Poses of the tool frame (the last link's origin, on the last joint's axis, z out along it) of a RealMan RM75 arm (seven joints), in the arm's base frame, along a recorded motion.
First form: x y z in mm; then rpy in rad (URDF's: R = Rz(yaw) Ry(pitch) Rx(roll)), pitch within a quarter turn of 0, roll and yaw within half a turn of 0.
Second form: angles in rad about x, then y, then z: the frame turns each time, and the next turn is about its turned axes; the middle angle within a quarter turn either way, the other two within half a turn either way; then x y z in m. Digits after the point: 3 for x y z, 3 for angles.
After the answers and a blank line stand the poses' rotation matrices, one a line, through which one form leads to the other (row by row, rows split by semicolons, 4 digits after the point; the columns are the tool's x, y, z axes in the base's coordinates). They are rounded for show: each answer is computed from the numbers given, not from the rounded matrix.
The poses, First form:
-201 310 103 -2.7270 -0.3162 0.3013
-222 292 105 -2.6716 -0.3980 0.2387
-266 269 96 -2.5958 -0.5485 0.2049
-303 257 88 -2.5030 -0.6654 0.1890
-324 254 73 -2.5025 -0.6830 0.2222
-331 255 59 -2.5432 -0.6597 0.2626
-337 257 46 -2.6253 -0.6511 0.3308
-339 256 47 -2.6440 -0.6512 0.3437
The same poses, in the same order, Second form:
-2.647 0.153 -0.407 -0.201 0.310 0.103
-2.576 0.231 -0.403 -0.222 0.292 0.105
-2.454 0.337 -0.484 -0.266 0.269 0.096
-2.320 0.384 -0.585 -0.303 0.257 0.088
-2.302 0.371 -0.623 -0.324 0.254 0.073
-2.339 0.350 -0.623 -0.331 0.255 0.059
-2.397 0.345 -0.645 -0.337 0.257 0.046
-2.409 0.348 -0.649 -0.339 0.256 0.047

0.9076 0.3912 0.1523; 0.2820 -0.8369 0.4691; 0.3110 -0.3828 -0.8699
0.8957 0.3814 0.2287; 0.2180 -0.8248 0.5217; 0.3876 -0.4175 -0.8219
0.8355 0.4389 0.3307; 0.1736 -0.7818 0.5989; 0.5214 -0.4429 -0.7293
0.7727 0.5123 0.3749; 0.1478 -0.7195 0.6786; 0.6174 -0.4689 -0.6316
0.7566 0.5441 0.3627; 0.1709 -0.6999 0.6934; 0.6311 -0.4627 -0.6226
0.7631 0.5479 0.3428; 0.2051 -0.7083 0.6755; 0.6129 -0.4451 -0.6529
0.7523 0.5654 0.3381; 0.2584 -0.7253 0.6381; 0.6061 -0.3927 -0.6917
0.7488 0.5685 0.3406; 0.2680 -0.7298 0.6289; 0.6061 -0.3796 -0.6989

